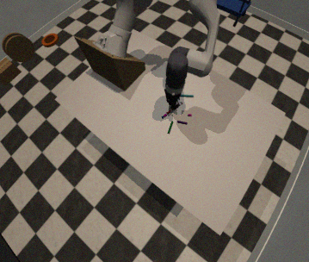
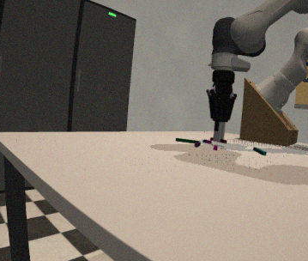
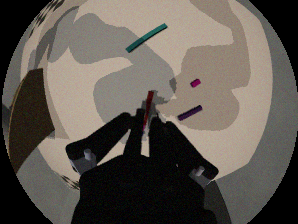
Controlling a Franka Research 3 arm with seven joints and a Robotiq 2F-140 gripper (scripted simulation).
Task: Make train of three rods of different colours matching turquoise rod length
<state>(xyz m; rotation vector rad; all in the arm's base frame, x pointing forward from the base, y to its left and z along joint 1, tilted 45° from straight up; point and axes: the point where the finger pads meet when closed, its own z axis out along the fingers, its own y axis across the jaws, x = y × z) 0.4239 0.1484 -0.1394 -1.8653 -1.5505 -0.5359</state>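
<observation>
Now: the red rod 30 mm below my hand. Round my hand: purple rod (100 mm ahead, 10 mm to the right, 40 mm below); blue rod (10 mm behind, 60 mm to the right, 40 mm below); green rod (60 mm ahead, 80 mm to the right, 40 mm below).
</observation>
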